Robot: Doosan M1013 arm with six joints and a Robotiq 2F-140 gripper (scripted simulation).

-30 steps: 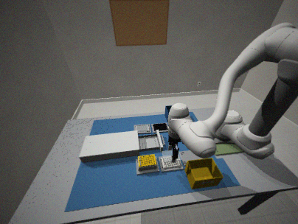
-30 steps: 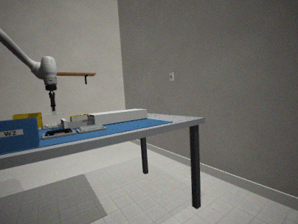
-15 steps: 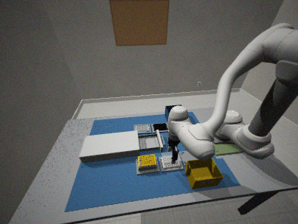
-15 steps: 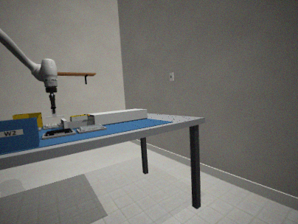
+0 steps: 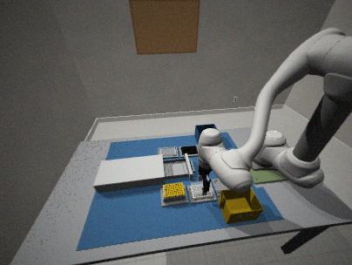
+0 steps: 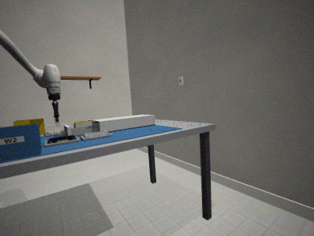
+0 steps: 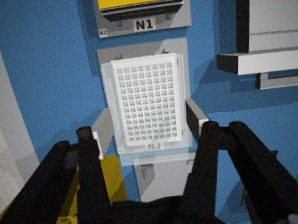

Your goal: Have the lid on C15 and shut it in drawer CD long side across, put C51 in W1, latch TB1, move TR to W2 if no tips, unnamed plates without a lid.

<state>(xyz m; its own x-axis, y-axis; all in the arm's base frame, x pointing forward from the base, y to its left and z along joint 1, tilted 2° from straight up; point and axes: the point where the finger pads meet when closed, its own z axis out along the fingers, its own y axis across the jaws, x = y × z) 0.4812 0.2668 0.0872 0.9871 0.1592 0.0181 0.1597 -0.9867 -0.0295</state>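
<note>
Now: the white plate 7 cm below my hand. Also, from my hand: plate lid: 2 cm below; then grey nest N3: 8 cm below; then N1 label: 10 cm ahead, 8 cm below, 1 cm to the left.
</note>
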